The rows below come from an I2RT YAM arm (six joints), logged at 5 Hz.
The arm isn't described. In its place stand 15 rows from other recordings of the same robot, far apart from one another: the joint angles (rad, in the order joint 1, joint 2, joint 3, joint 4, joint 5, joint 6), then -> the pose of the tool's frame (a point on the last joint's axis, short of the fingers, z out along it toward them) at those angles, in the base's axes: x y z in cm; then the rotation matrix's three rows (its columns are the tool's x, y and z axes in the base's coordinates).
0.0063, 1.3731, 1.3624, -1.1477, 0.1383, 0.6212 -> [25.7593, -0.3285, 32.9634], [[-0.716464, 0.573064, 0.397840], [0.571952, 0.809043, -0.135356], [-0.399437, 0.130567, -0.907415]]
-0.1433, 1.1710, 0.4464, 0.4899, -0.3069, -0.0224 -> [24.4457, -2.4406, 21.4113], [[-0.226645, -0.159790, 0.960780], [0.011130, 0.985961, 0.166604], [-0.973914, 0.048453, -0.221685]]
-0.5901, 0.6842, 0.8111, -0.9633, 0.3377, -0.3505 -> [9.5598, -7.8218, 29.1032], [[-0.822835, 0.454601, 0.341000], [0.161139, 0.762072, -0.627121], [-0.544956, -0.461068, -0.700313]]
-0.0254, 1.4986, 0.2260, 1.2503, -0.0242, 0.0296 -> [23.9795, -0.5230, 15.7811], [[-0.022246, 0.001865, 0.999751], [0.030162, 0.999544, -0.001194], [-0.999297, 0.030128, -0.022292]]
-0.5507, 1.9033, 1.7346, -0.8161, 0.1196, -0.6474 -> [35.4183, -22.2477, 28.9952], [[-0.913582, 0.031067, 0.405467], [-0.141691, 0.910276, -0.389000], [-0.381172, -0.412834, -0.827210]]
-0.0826, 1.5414, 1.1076, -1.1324, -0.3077, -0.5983 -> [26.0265, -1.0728, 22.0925], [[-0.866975, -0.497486, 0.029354], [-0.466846, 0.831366, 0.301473], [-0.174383, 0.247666, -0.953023]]
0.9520, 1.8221, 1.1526, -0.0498, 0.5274, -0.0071 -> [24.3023, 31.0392, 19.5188], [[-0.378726, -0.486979, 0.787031], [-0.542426, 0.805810, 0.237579], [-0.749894, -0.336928, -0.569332]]
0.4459, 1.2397, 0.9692, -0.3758, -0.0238, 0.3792 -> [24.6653, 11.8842, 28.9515], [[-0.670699, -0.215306, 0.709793], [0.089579, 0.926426, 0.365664], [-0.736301, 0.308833, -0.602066]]
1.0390, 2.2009, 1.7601, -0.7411, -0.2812, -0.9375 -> [22.6651, 40.4726, 17.6415], [[0.432796, -0.899845, -0.054467], [-0.791578, -0.408244, 0.454687], [-0.431384, -0.153672, -0.888984]]
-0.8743, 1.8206, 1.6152, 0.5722, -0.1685, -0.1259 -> [28.6334, -33.3069, 41.7200], [[0.145905, 0.679499, 0.719022], [-0.367420, 0.712035, -0.598338], [-0.918539, -0.176882, 0.353551]]
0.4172, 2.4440, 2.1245, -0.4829, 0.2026, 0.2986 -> [50.5213, 21.6084, 18.4818], [[-0.707420, -0.063779, 0.703910], [0.001660, 0.995768, 0.091891], [-0.706792, 0.066174, -0.704320]]
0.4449, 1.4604, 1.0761, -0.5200, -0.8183, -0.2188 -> [26.0813, 15.3141, 26.2378], [[-0.540295, -0.838784, 0.067247], [-0.421953, 0.339203, 0.840772], [-0.728036, 0.425890, -0.537197]]
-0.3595, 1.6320, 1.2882, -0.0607, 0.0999, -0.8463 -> [36.1596, -13.9692, 30.7851], [[-0.570559, 0.013010, 0.821154], [-0.581550, 0.699600, -0.415161], [-0.579881, -0.714416, -0.391597]]
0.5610, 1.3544, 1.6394, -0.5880, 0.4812, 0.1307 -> [24.7805, 13.6247, 46.6311], [[-0.263210, -0.063809, 0.962626], [-0.028945, 0.997883, 0.058231], [-0.964304, -0.012536, -0.264500]]
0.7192, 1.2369, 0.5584, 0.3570, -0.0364, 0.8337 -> [19.9142, 17.6102, 22.1239], [[-0.666476, -0.283941, 0.689338], [0.399915, 0.644183, 0.651993], [-0.629187, 0.710215, -0.315781]]
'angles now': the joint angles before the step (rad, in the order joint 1, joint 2, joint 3, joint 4, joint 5, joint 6). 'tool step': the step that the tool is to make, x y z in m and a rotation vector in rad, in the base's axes. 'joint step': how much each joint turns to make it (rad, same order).
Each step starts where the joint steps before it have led.
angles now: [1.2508 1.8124 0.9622 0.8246 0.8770 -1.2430]
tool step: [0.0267 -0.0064 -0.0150 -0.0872 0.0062 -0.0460]
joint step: [-0.0715 0.0392 0.0045 -0.0188 -0.0241 -0.0398]
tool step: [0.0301 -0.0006 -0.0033 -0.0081 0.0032 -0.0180]
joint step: [-0.0726 0.0469 0.0512 -0.0077 -0.0544 -0.0072]
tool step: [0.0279 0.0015 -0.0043 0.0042 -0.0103 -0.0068]
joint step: [-0.0609 0.0607 0.0582 0.0218 -0.0535 -0.0153]
